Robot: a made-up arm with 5 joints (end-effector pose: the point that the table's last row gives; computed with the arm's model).
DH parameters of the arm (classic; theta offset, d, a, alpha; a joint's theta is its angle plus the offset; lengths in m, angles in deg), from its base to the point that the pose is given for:
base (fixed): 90 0.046 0 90
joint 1: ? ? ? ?
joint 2: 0 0.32 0.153 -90
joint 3: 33.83 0 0.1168 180
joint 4: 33.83 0.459 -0.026 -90
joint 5: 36.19 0 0.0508 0
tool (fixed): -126.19 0.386 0 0
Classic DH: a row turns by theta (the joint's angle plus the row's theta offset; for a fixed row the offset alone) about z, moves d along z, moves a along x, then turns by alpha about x.
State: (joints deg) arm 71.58 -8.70 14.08 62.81 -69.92
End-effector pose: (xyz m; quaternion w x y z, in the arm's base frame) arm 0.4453 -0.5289 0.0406 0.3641 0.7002 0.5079 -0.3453
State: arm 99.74 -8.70 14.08 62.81 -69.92
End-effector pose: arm 0.4453 -0.4638 -0.2084 0.1828 0.7677 0.5766 -0.2113
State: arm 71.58 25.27 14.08 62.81 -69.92
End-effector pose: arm 0.4321 -0.4387 0.3117 0.5208 0.7185 0.4495 -0.1025
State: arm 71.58 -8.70 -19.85 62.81 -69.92
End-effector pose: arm 0.4353 -0.4141 -0.0667 0.1389 0.8008 0.5510 -0.1892
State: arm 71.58 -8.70 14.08 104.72 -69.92
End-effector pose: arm 0.4292 -0.3205 -0.1401 0.0834 0.8146 0.5542 -0.1496
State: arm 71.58 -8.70 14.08 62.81 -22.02
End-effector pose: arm 0.4058 -0.5306 0.0524 0.4729 0.8461 0.1799 -0.1677
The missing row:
joint 1: 0 -0.029 -0.051 -90
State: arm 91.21 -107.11 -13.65 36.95 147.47
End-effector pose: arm -0.2456 -0.4555 -0.4317 0.7787 0.4252 -0.4607 -0.0247
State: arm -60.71 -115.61 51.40 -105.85 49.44
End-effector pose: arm 0.0942 -0.4008 0.4666 0.0781 -0.1936 0.7844 -0.5841
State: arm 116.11 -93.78 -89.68 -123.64 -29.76
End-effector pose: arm 0.3946 -0.4147 -0.7511 0.4495 0.2529 0.7969 -0.3145
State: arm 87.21 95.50 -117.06 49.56 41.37
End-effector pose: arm -0.1599 -0.0400 0.3960 0.5790 -0.6700 -0.2525 -0.3901
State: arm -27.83 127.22 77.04 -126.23 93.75
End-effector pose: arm -0.2932 0.1660 -0.2303 0.1571 0.9274 0.3192 0.1156
